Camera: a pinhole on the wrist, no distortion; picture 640 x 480 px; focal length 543.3 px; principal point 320.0 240.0 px. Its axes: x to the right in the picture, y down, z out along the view. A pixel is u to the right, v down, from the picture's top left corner.
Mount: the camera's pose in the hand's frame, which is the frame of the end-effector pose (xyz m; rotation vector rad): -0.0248 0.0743 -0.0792 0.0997 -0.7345 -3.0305
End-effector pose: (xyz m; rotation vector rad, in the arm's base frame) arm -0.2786 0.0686 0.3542 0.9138 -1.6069 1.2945
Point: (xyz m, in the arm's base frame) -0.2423 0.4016 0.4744
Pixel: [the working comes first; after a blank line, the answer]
In the camera's frame: -0.0959 -0.0450 -0.2817

behind the camera
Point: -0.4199 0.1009 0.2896
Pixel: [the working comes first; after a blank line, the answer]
In the camera's frame: -0.0229 -0.0390 0.1065

203.1 41.3
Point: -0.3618 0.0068 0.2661
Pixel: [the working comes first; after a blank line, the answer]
In the camera's frame: 0.0150 0.0557 0.1554

372.4 434.6
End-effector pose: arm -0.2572 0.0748 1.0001 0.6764 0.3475 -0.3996
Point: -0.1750 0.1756 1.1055
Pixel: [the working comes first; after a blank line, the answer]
In the camera's frame: -0.0353 -0.0333 0.1322

175.0 103.0
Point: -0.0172 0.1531 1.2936
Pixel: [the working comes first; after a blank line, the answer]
In the camera's frame: -0.1120 -0.0899 0.3596

150.7 104.1
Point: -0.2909 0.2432 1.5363
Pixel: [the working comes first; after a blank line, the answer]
In the camera's frame: 0.2455 -0.1198 0.4747

601.0 102.9
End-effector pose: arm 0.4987 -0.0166 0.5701 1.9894 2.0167 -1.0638
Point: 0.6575 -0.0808 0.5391
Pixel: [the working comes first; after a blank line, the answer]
In the camera's frame: 0.0253 -0.0452 0.1109

443.7 18.7
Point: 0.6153 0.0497 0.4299
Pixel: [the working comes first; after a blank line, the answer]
In the camera's frame: -0.1485 -0.0230 0.1186

outside the picture
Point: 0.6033 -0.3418 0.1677
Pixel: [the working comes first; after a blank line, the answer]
In the camera's frame: 0.0063 0.0461 0.5585

326.1 284.8
